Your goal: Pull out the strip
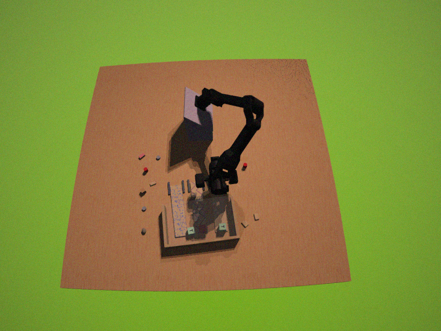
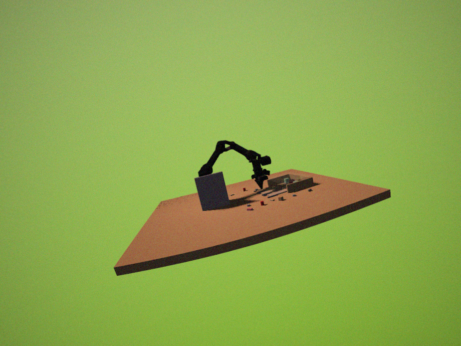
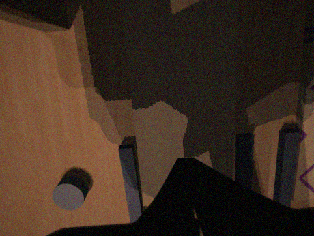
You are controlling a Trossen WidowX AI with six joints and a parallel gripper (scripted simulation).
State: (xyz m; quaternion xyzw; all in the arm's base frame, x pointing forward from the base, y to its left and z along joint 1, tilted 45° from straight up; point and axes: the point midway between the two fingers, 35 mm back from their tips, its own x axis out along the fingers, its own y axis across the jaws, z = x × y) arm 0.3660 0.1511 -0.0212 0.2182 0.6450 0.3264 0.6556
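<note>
My gripper tip is 90 mm short of the grey strip, 10 mm to the right of it and 10 mm above it. The rest, counted from my gripper tip: tan block (210 mm behind, 90 mm to the left, 10 mm below).
</note>
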